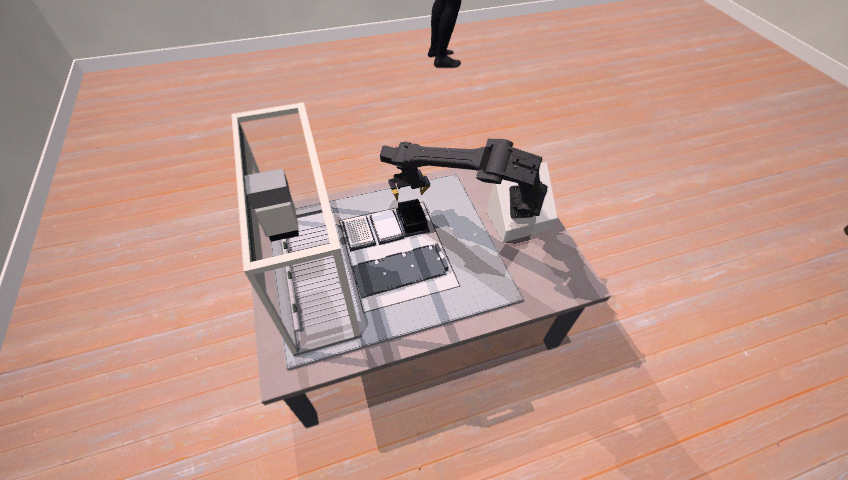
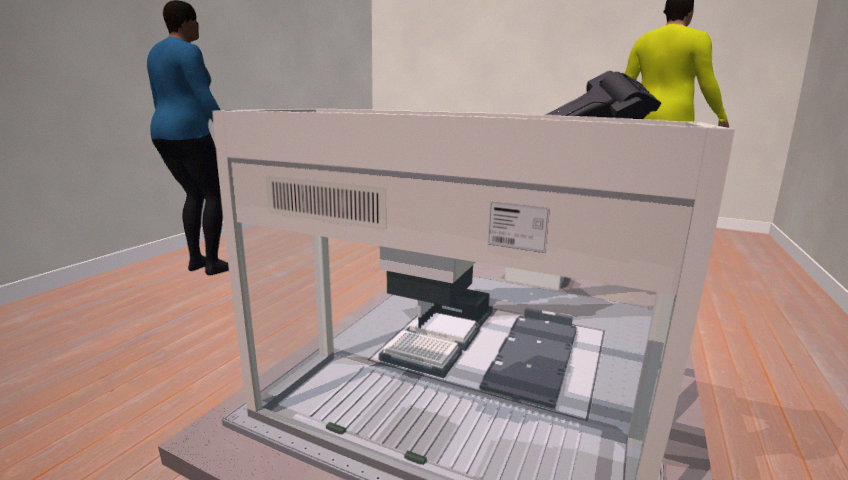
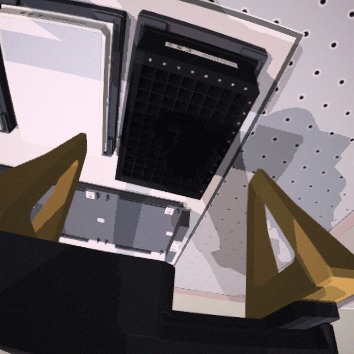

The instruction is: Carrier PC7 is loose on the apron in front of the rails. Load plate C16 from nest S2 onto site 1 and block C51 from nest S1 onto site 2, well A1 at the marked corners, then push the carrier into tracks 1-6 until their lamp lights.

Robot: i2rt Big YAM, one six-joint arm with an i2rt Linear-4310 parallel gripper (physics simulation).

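Places are measured from the arm's base along level axes (x back, y down, z right), in millimetres.
Pixels of known places: gripper, fingertip midpoint: (image 1: 408,197) (image 3: 172,158); arm's base, link origin: (image 1: 520,201).
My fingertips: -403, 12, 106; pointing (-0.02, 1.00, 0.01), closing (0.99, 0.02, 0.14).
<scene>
Ahead of a thing's pixels: the offset from my fingertips to its top centre, as dx, dy, dz.
The dark flat carrier @(-77, +77, -252) (image 1: 398,270) (image 2: 529,359) (image 3: 130,222) lies on the white apron, in front of the grooved rails (image 1: 321,297) (image 2: 386,410); its sites are bare. Beside it, three nests hold labware in a row: a white many-welled plate (image 1: 358,230) (image 2: 419,347) nearest the rails, a smooth white piece @(-96, +81, -48) (image 1: 386,226) (image 2: 450,328) (image 3: 55,90) in the middle, and a tall black gridded block @(+8, +53, -31) (image 1: 411,216) (image 2: 476,303) (image 3: 185,125) farthest from them. Nest numbers are unreadable. My gripper (image 1: 410,194) (image 3: 172,158) is open and empty, above the black block's end of the row.
A pale frame enclosure (image 1: 317,178) (image 2: 702,178) stands over the rails. A grey box-shaped head (image 1: 270,196) (image 2: 425,270) hangs inside it. The arm's white base (image 1: 515,230) stands at the table's other end. People stand on the floor beyond the table.
</scene>
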